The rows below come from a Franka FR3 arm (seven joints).
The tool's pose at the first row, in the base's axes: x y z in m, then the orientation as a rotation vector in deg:
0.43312, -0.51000, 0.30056, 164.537, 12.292, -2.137
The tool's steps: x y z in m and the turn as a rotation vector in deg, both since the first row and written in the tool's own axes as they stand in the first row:
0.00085, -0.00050, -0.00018, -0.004, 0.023, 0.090
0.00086, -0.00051, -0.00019, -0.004, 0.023, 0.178
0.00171, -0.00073, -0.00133, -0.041, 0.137, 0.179
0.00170, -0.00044, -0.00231, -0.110, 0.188, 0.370
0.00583, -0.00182, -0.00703, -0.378, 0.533, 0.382
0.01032, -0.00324, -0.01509, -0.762, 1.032, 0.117
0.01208, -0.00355, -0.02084, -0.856, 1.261, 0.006
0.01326, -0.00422, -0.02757, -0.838, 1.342, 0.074
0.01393, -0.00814, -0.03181, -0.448, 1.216, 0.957
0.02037, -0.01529, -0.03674, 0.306, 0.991, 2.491
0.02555, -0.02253, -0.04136, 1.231, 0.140, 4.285
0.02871, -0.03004, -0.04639, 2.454, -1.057, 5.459
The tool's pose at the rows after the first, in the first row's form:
0.43389, -0.50935, 0.30057, 164.543, 12.167, -2.086
0.43390, -0.50934, 0.30057, 164.552, 12.041, -2.070
0.43471, -0.50871, 0.30158, 164.524, 12.060, -1.902
0.43475, -0.50874, 0.30260, 164.477, 11.793, -1.784
0.43866, -0.50560, 0.30662, 164.237, 11.831, -1.257
0.44293, -0.50151, 0.31384, 163.864, 12.292, -0.549
0.44466, -0.49947, 0.31924, 163.775, 12.491, -0.232
0.44577, -0.49691, 0.32551, 163.804, 12.410, -0.106
0.44587, -0.49197, 0.32857, 164.265, 11.135, -0.161
0.45120, -0.48295, 0.33121, 165.120, 8.910, -0.275
0.45527, -0.47409, 0.33359, 166.083, 6.171, -1.262
0.45730, -0.46516, 0.33638, 167.245, 4.243, -2.914

